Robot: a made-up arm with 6 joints.
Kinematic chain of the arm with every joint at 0, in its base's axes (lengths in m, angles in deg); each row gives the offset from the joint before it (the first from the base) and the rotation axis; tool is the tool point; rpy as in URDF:
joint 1: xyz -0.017 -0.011 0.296 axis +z
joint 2: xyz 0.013 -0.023 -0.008 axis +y
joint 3: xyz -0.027 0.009 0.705 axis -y
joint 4: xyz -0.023 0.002 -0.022 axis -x
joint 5: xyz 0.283 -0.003 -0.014 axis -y
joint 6: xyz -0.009 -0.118 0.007 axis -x
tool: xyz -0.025 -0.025 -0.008 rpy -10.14 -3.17 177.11
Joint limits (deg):
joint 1: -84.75..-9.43
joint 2: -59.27..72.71
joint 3: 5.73..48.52
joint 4: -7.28..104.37
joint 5: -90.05..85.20
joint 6: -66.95..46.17
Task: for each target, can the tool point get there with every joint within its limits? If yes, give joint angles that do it. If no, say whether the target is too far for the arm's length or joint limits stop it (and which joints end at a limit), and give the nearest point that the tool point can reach.
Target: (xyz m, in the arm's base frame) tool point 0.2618 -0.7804 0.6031
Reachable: yes | joints -63.39 55.69 10.65 47.46 -72.20 -27.77
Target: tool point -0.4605 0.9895 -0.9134
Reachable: no: too far | nearest point -0.3378 0.7126 0.7978 | short by 1.738 m
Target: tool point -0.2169 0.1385 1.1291
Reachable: yes | joints -66.68 -25.71 21.16 50.39 20.15 5.01
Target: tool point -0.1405 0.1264 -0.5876
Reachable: no: joint limits stop it (at a limit: joint 1, joint 2, joint 3, joint 4) | nearest point -0.0830 -0.7245 0.2368 | short by 1.186 m
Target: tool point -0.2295 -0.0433 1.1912
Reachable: yes | joints -19.61 -17.76 41.65 53.35 -26.69 -16.50
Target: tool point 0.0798 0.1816 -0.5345
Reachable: no: joint limits stop it (at a limit: joint 1, joint 2, joint 3, joint 4, joint 5, joint 6) | nearest point 0.6588 -0.2532 0.2352 | short by 1.057 m
